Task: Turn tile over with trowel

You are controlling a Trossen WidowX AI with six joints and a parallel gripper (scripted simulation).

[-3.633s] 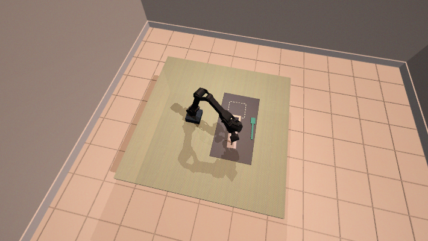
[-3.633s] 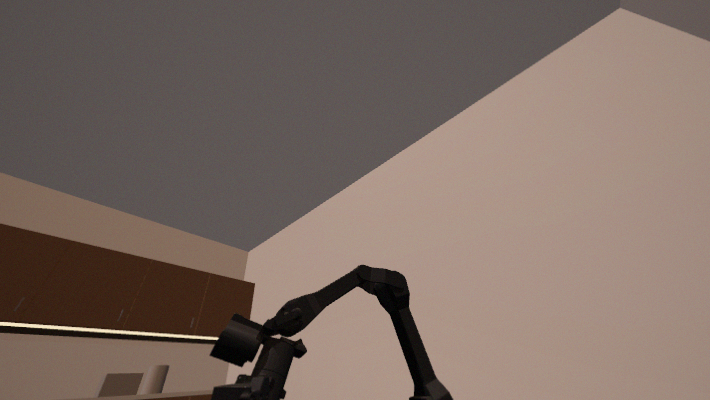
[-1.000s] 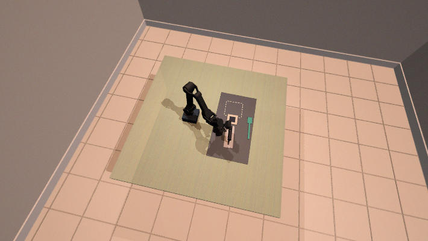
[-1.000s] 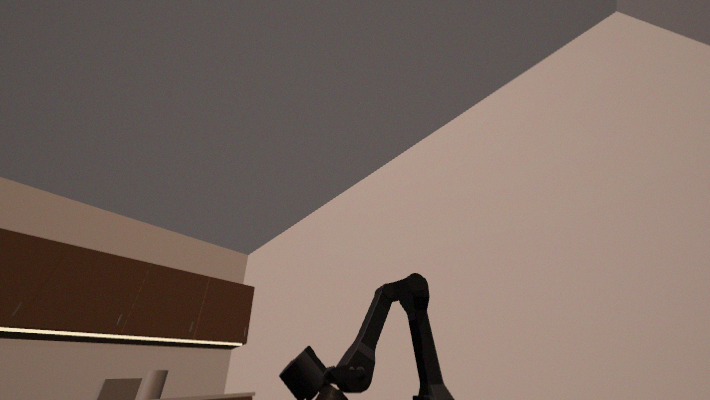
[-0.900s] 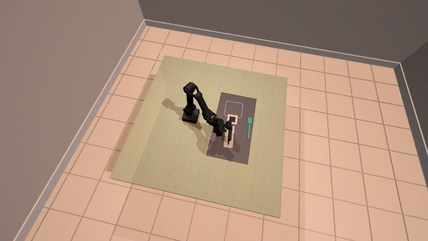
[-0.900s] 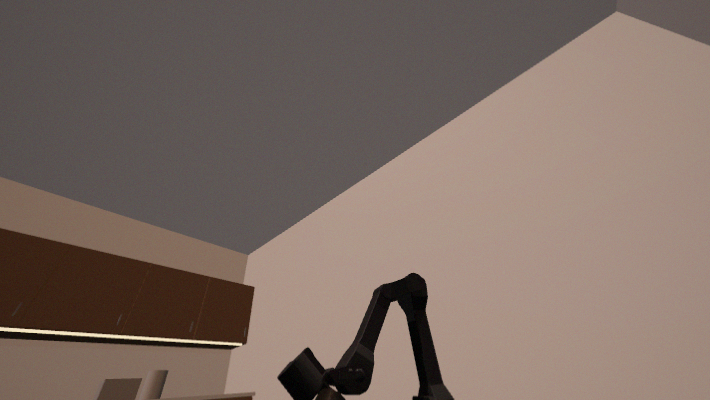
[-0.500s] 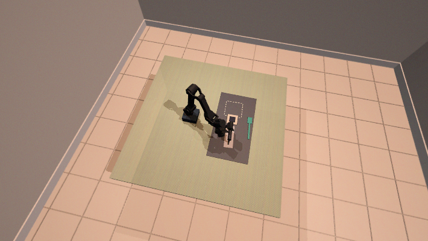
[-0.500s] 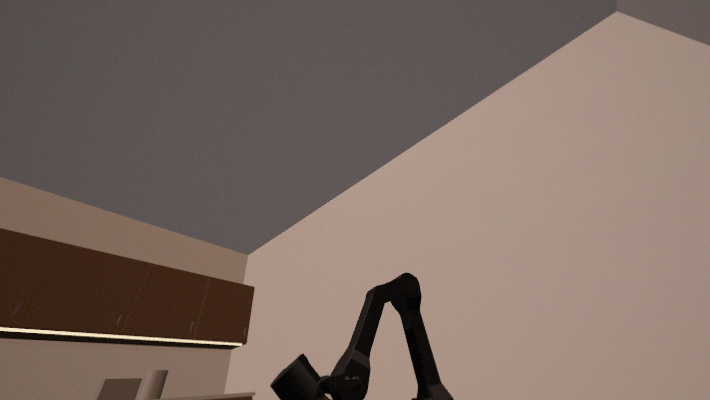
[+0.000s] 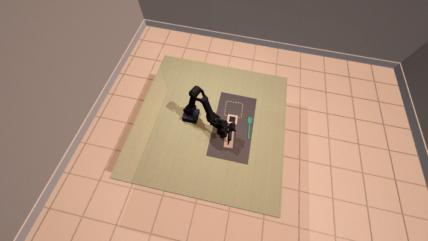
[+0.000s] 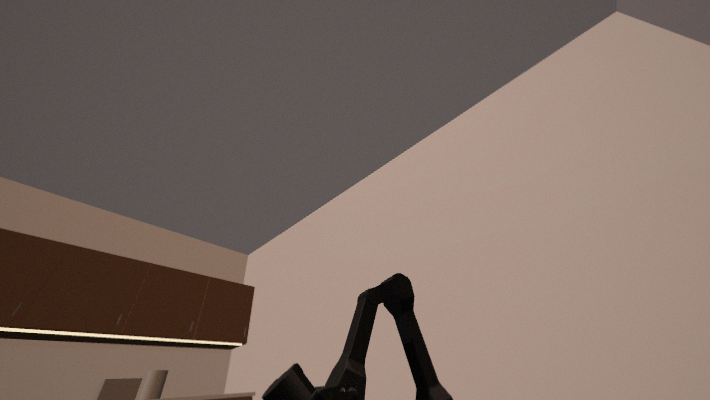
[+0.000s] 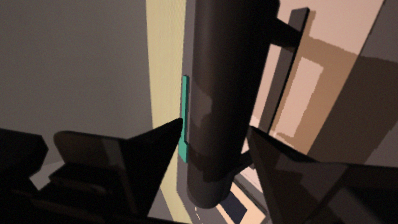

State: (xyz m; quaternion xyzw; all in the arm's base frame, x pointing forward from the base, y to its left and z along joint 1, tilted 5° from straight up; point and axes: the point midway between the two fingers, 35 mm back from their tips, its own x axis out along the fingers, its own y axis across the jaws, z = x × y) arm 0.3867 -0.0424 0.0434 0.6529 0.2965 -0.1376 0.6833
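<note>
My gripper tip is 2 cm past the dark mat, 9 cm to the right of it and 7 cm above it. Round my gripper tip: tile: 4 cm behind, 14 cm to the left, 5 cm below; teal flat tool: 12 cm ahead, 13 cm to the left, 5 cm below.
</note>
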